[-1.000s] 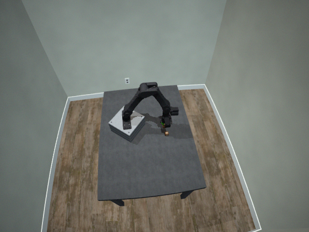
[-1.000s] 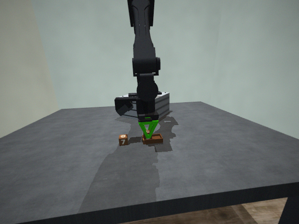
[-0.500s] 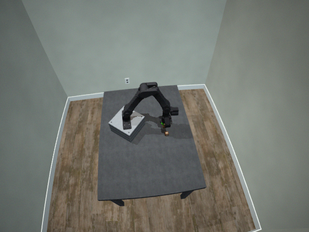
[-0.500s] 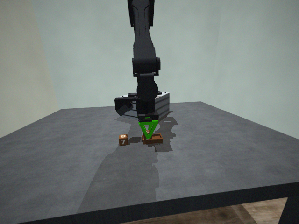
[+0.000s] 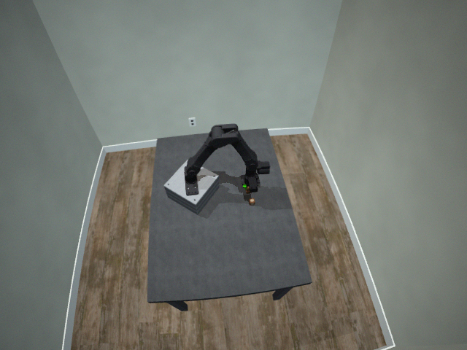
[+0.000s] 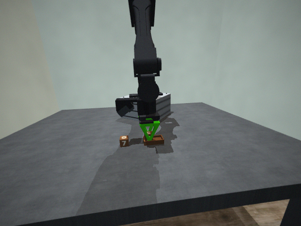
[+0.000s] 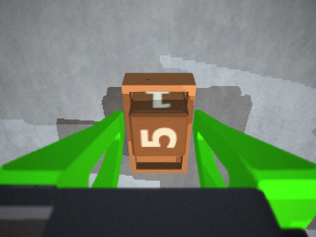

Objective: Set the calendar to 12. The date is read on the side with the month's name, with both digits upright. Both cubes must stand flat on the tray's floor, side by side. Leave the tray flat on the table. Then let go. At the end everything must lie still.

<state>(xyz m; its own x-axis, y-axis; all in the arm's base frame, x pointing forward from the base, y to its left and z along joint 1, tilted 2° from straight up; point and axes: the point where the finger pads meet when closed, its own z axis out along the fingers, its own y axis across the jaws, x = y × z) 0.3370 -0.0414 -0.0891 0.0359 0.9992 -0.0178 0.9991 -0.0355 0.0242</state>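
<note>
Right now the brown tray is 20 mm to the left of my hand and 20 mm below it.
</note>
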